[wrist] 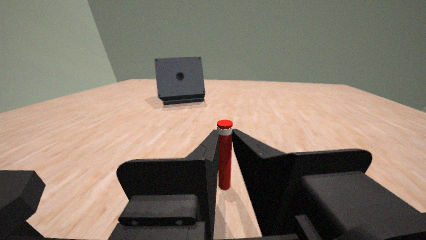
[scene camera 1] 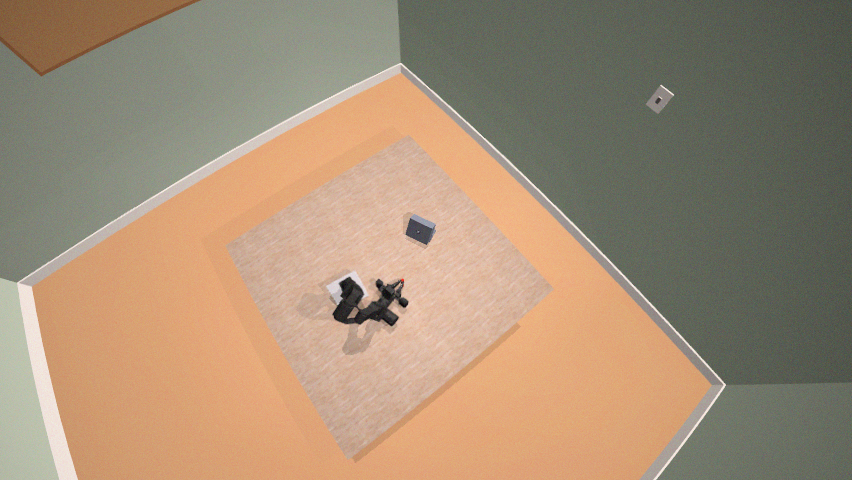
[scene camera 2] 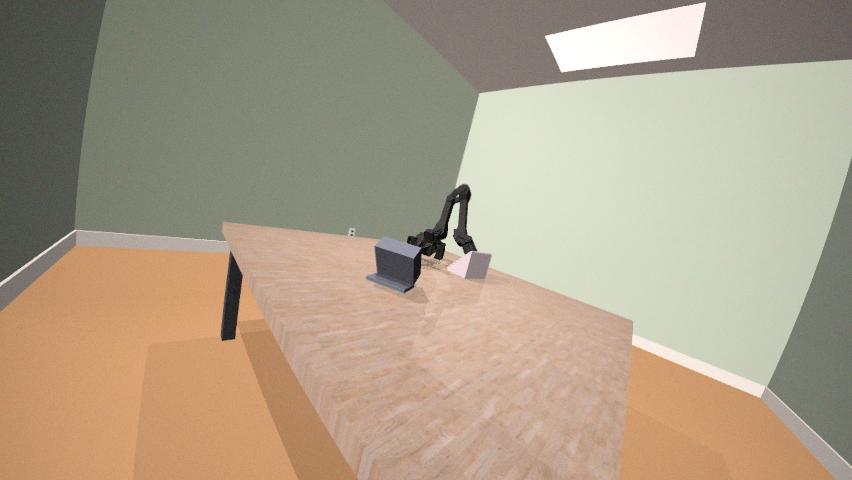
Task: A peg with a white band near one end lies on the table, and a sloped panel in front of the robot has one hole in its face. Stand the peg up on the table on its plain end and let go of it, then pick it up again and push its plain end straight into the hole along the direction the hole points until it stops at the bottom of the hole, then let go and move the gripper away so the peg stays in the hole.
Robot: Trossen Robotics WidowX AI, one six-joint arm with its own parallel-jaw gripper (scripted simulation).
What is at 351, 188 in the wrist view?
My gripper.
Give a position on a panel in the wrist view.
170, 88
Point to a panel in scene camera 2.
At 402, 261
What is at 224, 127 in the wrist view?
A red peg.
